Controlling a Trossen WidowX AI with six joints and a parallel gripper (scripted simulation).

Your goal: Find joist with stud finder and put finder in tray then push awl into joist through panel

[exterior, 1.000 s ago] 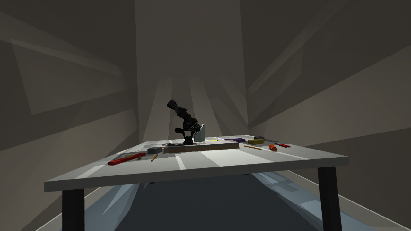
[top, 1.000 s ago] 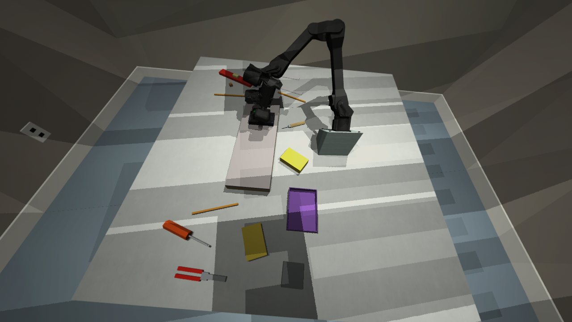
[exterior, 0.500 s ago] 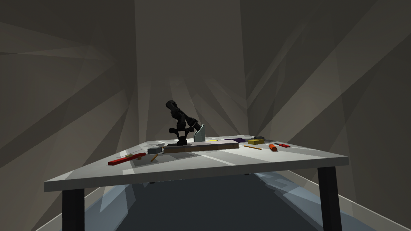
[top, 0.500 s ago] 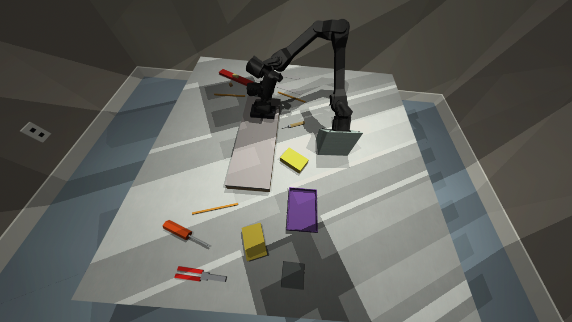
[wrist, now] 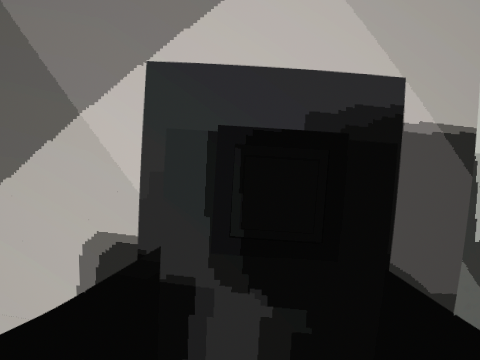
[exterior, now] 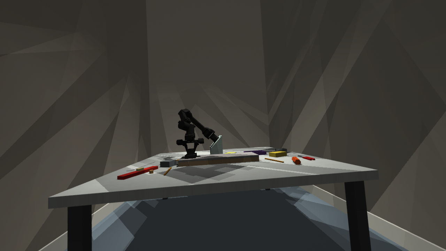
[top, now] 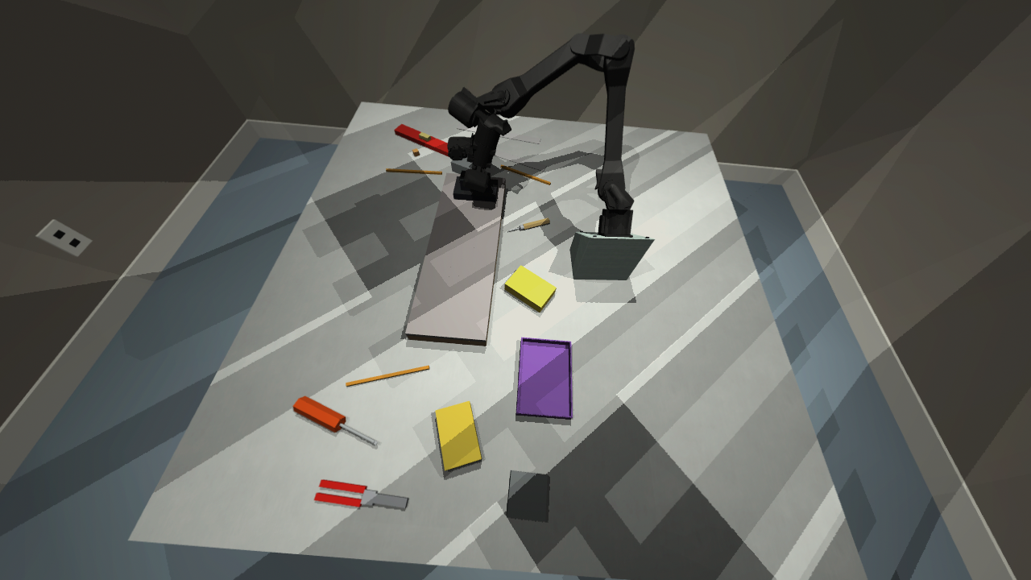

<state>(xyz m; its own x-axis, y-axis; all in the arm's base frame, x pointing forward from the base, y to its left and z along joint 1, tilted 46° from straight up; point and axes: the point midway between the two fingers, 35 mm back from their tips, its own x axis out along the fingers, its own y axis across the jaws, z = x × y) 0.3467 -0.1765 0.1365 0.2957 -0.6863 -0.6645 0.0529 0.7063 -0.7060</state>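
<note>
Now: the purple tray 530 mm to the left of my gripper tip, 190 mm behind it and 50 mm below it. From my gripper tip the other things lie so: awl 150 mm behind, 90 mm to the left, 60 mm below; stud finder 20 mm above, 10 mm ahead; red level 270 mm to the right, 180 mm ahead, 50 mm below.
</note>
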